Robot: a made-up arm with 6 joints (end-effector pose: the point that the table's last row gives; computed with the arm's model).
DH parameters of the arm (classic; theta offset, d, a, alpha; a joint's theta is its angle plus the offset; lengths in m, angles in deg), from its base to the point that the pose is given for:
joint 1: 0 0.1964 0 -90
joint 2: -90 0 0.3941 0
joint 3: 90 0.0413 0 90
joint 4: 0 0.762 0 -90
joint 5: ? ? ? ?
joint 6: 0 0.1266 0 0
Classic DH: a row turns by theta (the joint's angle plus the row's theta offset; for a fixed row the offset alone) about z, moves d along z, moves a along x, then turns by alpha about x.
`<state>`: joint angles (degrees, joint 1 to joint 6).
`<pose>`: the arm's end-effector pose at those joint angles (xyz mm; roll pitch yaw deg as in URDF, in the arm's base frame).
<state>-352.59 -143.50 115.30 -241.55 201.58 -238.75</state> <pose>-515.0 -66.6 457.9 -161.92 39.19 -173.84</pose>
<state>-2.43 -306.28 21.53 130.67 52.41 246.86</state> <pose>1116.6 70.1 706.5 -10.41 48.27 36.41</pose>
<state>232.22 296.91 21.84 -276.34 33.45 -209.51</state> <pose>649.7 657.5 1032.2 48.12 0.86 94.08</pose>
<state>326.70 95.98 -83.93 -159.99 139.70 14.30</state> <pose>388.1 -239.1 822.2 168.68 50.86 -31.41</pose>
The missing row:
joint 5: 0 0 0 90
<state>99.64 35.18 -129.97 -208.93 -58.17 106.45</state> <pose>112.2 -596.3 543.1 42.81 18.18 26.00</pose>
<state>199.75 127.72 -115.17 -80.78 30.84 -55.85</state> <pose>-488.7 -151.3 802.9 -34.29 6.90 57.54</pose>
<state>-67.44 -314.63 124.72 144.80 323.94 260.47</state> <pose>140.1 -341.6 -388.7 -151.56 1.18 65.77</pose>
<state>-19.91 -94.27 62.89 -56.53 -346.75 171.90</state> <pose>-784.2 302.2 931.1 -26.23 1.25 98.23</pose>
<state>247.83 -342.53 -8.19 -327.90 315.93 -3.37</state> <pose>-73.9 -166.7 1426.1 8.50 -35.61 -88.12</pose>
